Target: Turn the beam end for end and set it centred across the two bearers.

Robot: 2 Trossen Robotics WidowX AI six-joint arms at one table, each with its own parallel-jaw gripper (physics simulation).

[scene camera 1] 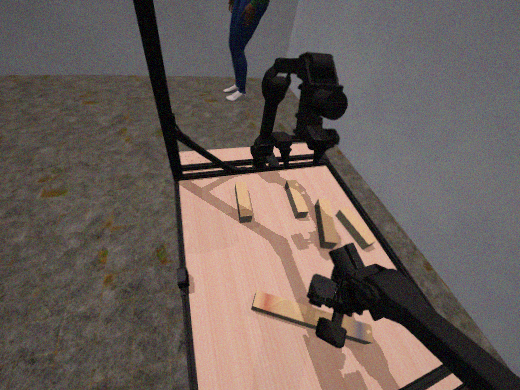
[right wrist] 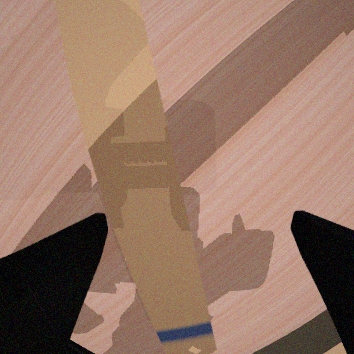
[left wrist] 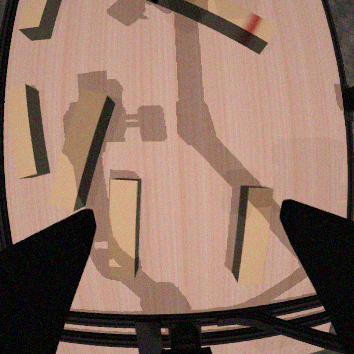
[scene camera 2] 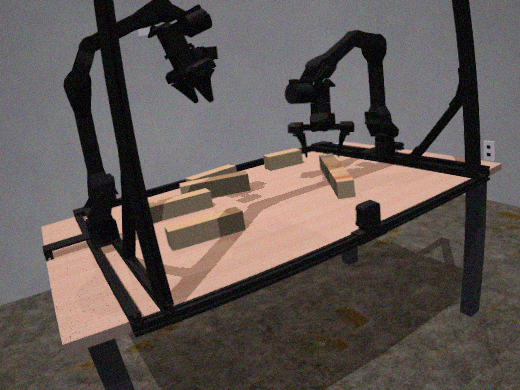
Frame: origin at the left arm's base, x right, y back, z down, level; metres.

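Seen in the pictures: left gripper, fingertip midpoint: (scene camera 1: pixel 300 167) (left wrist: pixel 189 214) (scene camera 2: pixel 204 102); right gripper, fingertip midpoint: (scene camera 1: pixel 323 305) (right wrist: pixel 201 222) (scene camera 2: pixel 322 157); left arm's base, link origin: (scene camera 1: pixel 258 163) (left wrist: pixel 184 333) (scene camera 2: pixel 104 241); right arm's base, link origin: (scene camera 2: pixel 385 154).
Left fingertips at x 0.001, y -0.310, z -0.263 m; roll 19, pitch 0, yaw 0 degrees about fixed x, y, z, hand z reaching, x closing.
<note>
Pixels of each thing's top centre, then the offset from my left fingertips to it.
- beam, top centre: (right wrist: pixel 137 180) (scene camera 2: pixel 334 165) (scene camera 1: pixel 313 316) dy -0.344, dx +0.036, dz +0.238 m
- block, top centre: (scene camera 2: pixel 282 152) dy -0.372, dx -0.269, dz +0.235 m
The beam (scene camera 1: pixel 280 306) (scene camera 2: pixel 336 175) (left wrist: pixel 225 16) (right wrist: pixel 155 260) lies flat on the table, its red band toward the left in scene camera 1 and its blue band toward the right. Two roughly parallel wooden blocks, apparently the bearers, stand apart farther up: one (scene camera 1: pixel 243 199) (scene camera 2: pixel 195 234) (left wrist: pixel 255 235) and the other (scene camera 1: pixel 296 198) (scene camera 2: pixel 185 204) (left wrist: pixel 124 215). Nothing lies across them. My right gripper (scene camera 1: pixel 327 324) (scene camera 2: pixel 323 152) (right wrist: pixel 201 222) is open, low above the beam's blue-banded half; its height is unclear. My left gripper (scene camera 1: pixel 302 164) (scene camera 2: pixel 203 101) (left wrist: pixel 189 214) is open and empty, high above the bearers.
Two more blocks lie beside the bearers: one (scene camera 1: pixel 324 220) (scene camera 2: pixel 225 185) (left wrist: pixel 82 150) and a slanted one (scene camera 1: pixel 355 227) (scene camera 2: pixel 212 172) (left wrist: pixel 22 135). Another block (scene camera 2: pixel 283 159) (left wrist: pixel 50 20) lies near the wall-side edge. A black frame borders the table, with an upright post (scene camera 1: pixel 156 85) (scene camera 2: pixel 125 145).
</note>
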